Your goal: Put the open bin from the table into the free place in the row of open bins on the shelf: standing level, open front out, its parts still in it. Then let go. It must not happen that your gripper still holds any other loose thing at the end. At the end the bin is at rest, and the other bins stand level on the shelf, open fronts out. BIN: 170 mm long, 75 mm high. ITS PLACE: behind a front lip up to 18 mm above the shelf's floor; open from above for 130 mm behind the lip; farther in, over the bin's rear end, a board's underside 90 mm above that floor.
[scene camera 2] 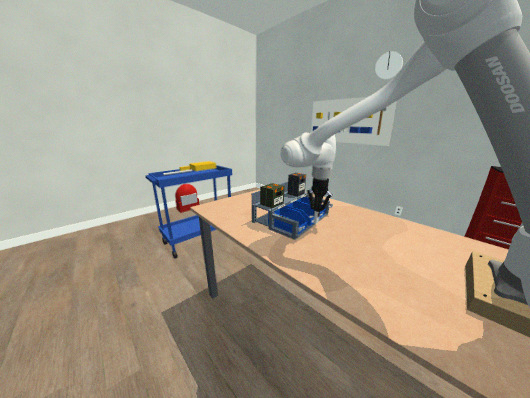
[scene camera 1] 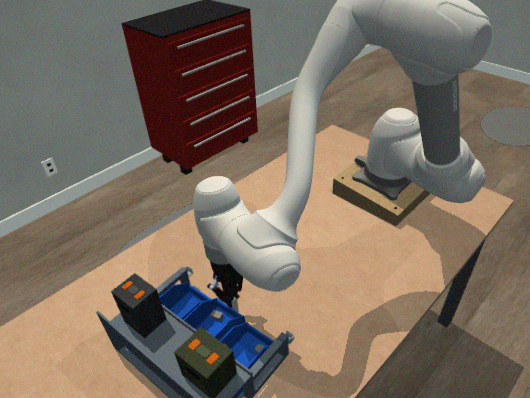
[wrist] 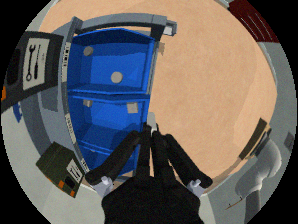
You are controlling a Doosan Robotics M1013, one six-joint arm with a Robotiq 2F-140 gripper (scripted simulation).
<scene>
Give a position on a black box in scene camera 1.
At 138, 301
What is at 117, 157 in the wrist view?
My gripper.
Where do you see a green box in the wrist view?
At 59, 164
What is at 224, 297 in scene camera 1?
My gripper.
</scene>
